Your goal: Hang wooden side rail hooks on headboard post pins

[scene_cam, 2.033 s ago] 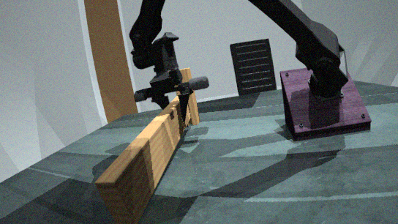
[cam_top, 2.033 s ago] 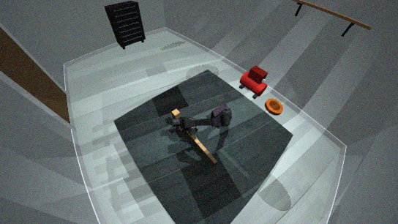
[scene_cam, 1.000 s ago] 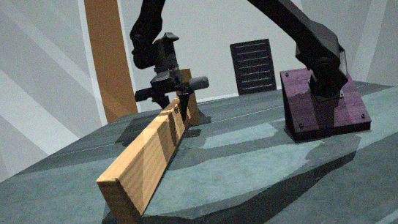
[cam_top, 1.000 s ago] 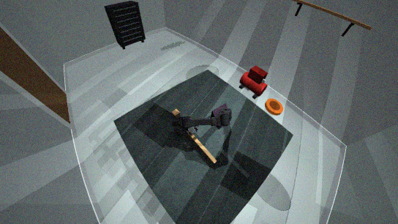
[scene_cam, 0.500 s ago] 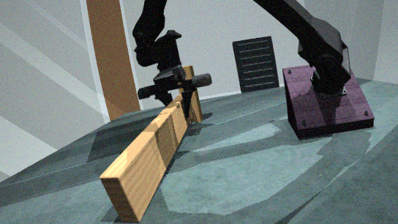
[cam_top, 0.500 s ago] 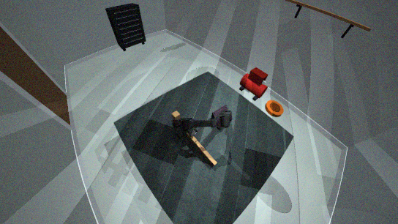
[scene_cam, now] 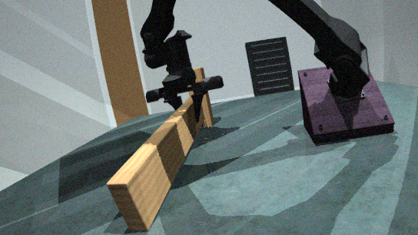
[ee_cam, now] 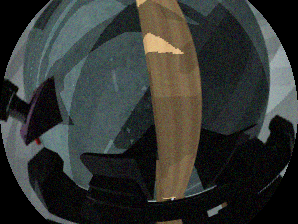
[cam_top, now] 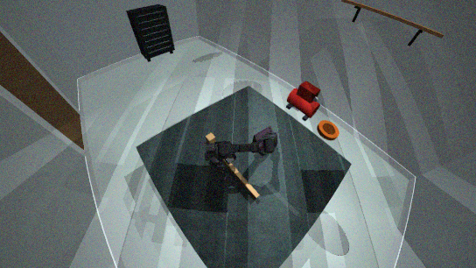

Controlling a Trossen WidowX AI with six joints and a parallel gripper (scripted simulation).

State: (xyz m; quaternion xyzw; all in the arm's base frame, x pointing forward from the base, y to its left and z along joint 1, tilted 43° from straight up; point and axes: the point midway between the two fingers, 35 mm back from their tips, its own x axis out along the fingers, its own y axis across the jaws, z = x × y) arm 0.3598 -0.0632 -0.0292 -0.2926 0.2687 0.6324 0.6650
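Now: gripper tip 140 mm to the left of the headboard post and 40 mm below it.
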